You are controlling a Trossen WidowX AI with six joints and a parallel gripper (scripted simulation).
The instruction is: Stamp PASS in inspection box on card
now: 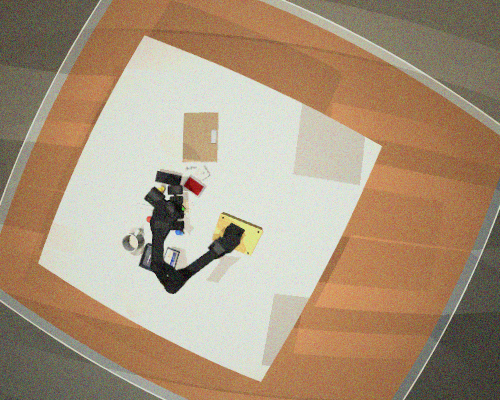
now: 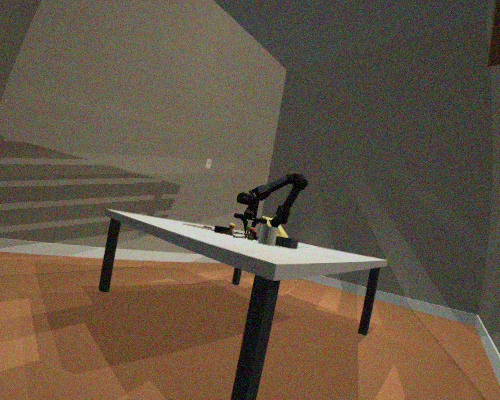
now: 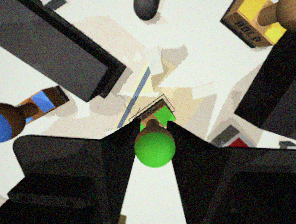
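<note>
My gripper tip is now 3 cm above the lined paper slip. Also, from my gripper tip: yellow-knobbed stamp (11 cm ahead, 2 cm to the right); blue-knobbed stamp (5 cm behind, 10 cm to the left, 1 cm below); red ink pad (1 cm behind, 11 cm to the right, 2 cm below).
</note>
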